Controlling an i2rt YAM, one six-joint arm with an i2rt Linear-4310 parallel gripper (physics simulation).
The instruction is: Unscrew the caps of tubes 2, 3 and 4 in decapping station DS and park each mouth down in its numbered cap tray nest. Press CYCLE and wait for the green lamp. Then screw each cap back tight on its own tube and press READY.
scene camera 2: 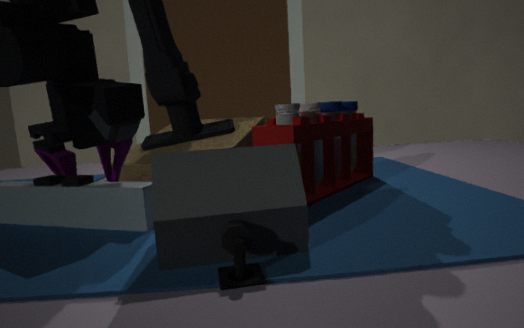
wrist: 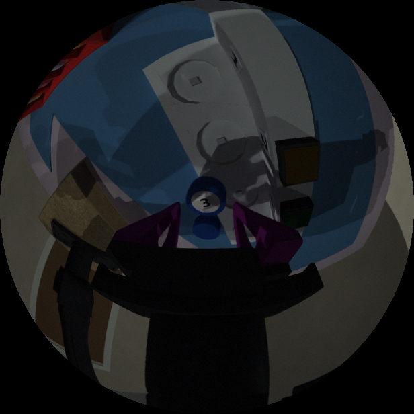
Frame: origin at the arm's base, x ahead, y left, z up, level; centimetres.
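Seen in the pictures: arm's base at its link origin: (scene camera 2: 189, 136).
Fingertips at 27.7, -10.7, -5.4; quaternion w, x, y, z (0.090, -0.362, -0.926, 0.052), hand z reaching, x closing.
Offsets run from my fingertips to a thing's middle, as dx, dy, dz. "pt": to the spot under its first point. Level surfaces: height alone.
My gripper (scene camera 2: 90, 175) (wrist: 206, 207) is open, its purple fingertips apart over the white station {+5.2, +1.0, +1.1} (scene camera 2: 75, 207) (wrist: 262, 65). In the wrist view a blue cap marked 3 (wrist: 206, 196) lies centred just beyond the fingertips, touching neither. Whether it sits on its tube is hidden. A second blue disc (wrist: 206, 227) shows below it, between the fingers; its number does not show. Two round seats with a small square middle, seat 1 (wrist: 182, 79) and seat 2 (wrist: 212, 142), are uncovered. An amber button (wrist: 301, 164) and a dark green button (wrist: 297, 213) stand to the right.
A red rack {pt +0.6, +34.5, +3.3} (scene camera 2: 340, 152) (wrist: 67, 67) holds several tubes, with white and blue tops in the scene view. A grey sloped box {+17.3, +17.9, +2.7} (scene camera 2: 227, 180) stands in front, with a small dark stand (scene camera 2: 240, 262). A wooden block (scene camera 2: 220, 145) (wrist: 80, 212) bears a black post. The blue mat {dz -1.5} (scene camera 2: 400, 225) lies under them.
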